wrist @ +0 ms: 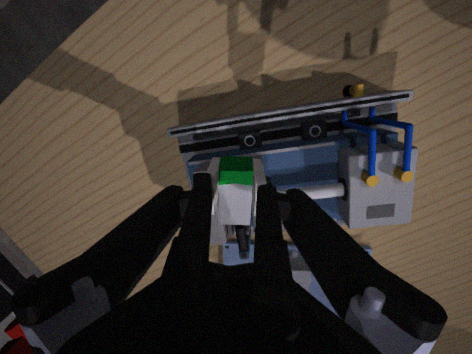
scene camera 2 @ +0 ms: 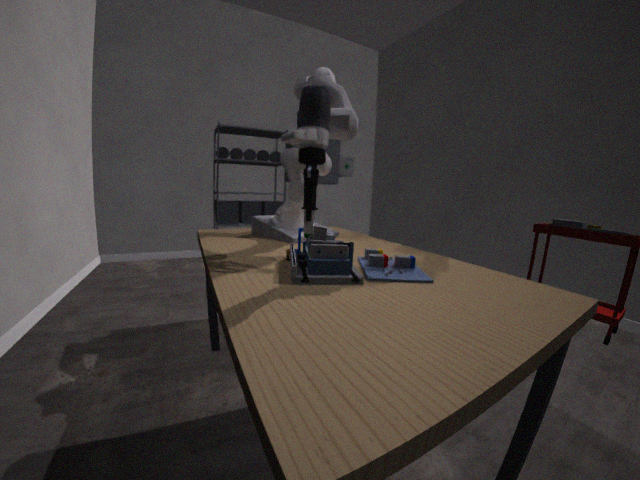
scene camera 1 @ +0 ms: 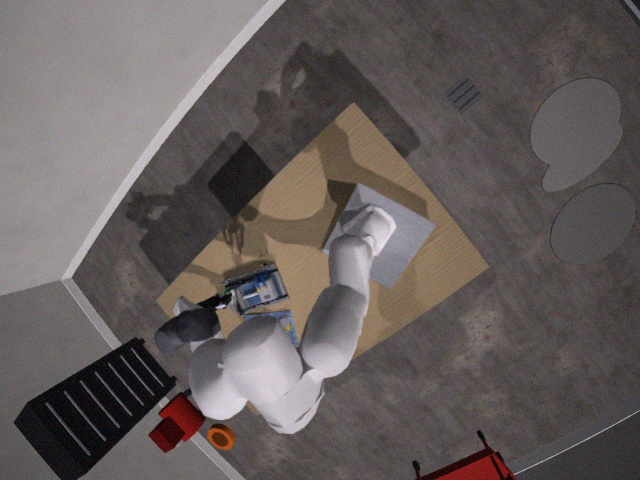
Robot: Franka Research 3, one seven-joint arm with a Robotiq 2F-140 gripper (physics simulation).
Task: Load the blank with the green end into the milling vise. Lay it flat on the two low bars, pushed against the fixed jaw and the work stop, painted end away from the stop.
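The blank with the green end [wrist: 236, 202] [scene camera 2: 307, 236] is between the fingertips of my gripper [wrist: 236, 171] [scene camera 1: 226, 298] [scene camera 2: 308, 227], which is shut on it. In the wrist view its green end points toward the vise's long slotted rail. The milling vise [wrist: 380, 195] [scene camera 1: 281, 289] [scene camera 2: 329, 267] stands on the table. The blank hangs over the vise's left part in the wrist view, and seems slightly above it in scene camera 2. Blank and fingers hide most of the jaws and the two low bars. I cannot clearly make out the work stop.
A blue board [scene camera 2: 413, 276] [wrist: 231, 255] beside the vise carries blanks with red [scene camera 2: 378, 259], blue [scene camera 2: 404, 261] and yellow ends. Blue bent pipes [wrist: 372, 150] rise on the vise's grey block, right in the wrist view. The slotted rail [wrist: 290, 114] stands along its far side.
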